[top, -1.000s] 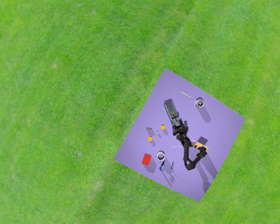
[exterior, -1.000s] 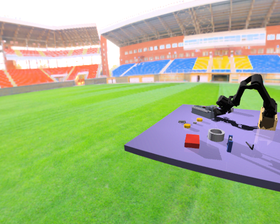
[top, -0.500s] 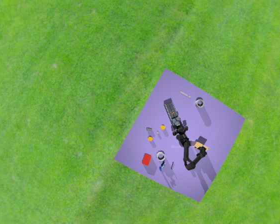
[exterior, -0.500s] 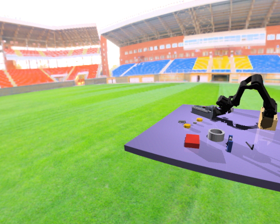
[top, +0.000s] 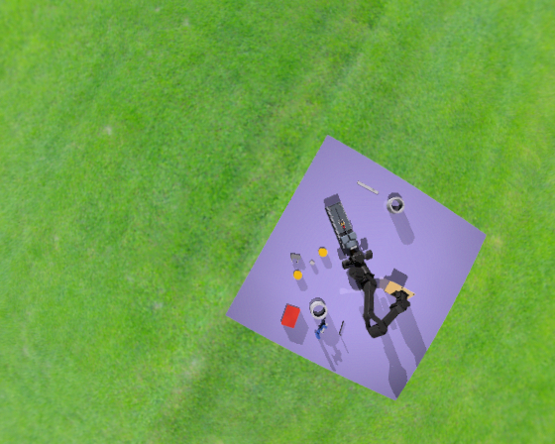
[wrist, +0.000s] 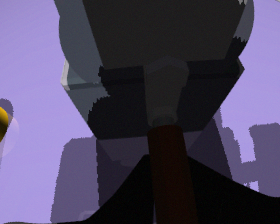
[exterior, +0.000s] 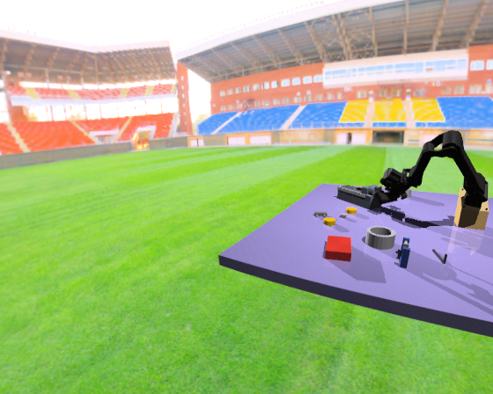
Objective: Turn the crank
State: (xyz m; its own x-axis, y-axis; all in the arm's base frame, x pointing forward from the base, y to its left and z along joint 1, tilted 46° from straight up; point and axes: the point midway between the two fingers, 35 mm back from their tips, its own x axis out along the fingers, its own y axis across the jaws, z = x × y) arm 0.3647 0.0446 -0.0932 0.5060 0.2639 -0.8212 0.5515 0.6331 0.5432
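My gripper tip is 10 mm past the brown crank handle, 10 mm to the right of it and 30 mm below it. Also, from my gripper tip: red pointer: 120 mm ahead, 80 mm to the right, 50 mm above; then white bar: 120 mm ahead, 380 mm to the right, 30 mm below; then small grey bracket: 240 mm ahead, 240 mm to the left, 30 mm below.
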